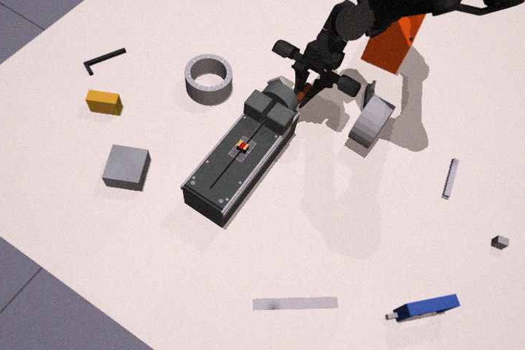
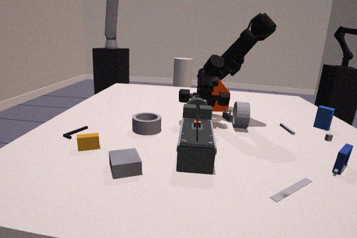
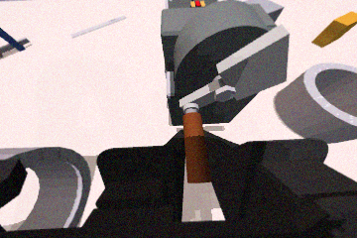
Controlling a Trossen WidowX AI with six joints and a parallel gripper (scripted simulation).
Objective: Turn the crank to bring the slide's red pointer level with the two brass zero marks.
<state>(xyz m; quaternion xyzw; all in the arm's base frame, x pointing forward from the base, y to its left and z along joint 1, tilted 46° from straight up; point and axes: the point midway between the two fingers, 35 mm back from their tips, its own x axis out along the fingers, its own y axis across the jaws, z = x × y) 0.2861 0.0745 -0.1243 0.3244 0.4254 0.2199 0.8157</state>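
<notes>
My gripper tip is now 170 mm short of the red pointer, 10 mm to the left of it and 40 mm below it. Also, from my gripper tip: grey strip: 310 mm ahead, 240 mm to the left, 50 mm below; grey cube: 320 mm ahead, 160 mm to the right, 30 mm below; crank handle: 20 mm behind, 20 mm above.
</notes>
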